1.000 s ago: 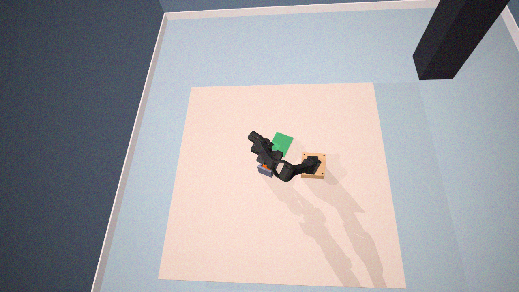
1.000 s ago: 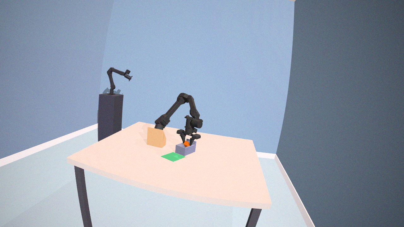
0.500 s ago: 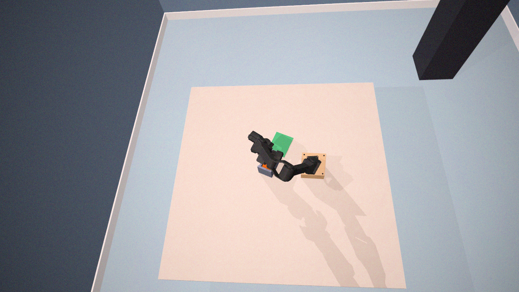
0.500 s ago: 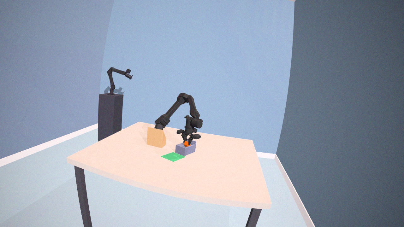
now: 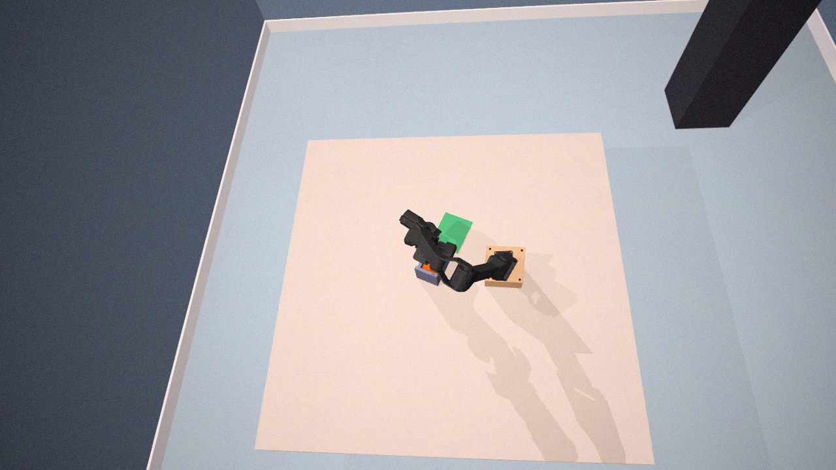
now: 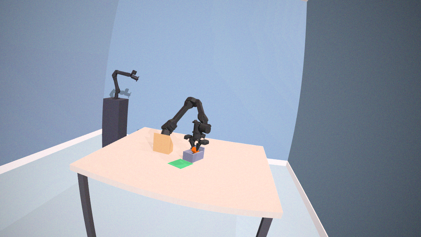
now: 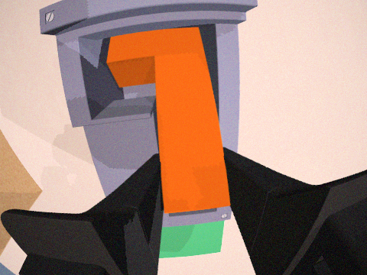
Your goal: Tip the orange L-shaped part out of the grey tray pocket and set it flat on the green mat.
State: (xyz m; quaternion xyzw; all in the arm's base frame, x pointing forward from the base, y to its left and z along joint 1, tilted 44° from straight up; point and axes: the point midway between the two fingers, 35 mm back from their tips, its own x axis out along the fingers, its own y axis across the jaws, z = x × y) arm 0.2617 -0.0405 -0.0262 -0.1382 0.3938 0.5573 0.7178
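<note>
Right now the green mat is 13 cm to the right of my gripper tip, 9 cm below it and 7 cm behind it. The rest, counted from my gripper tip: orange L-shaped part 4 cm to the left, 3 cm below.
</note>
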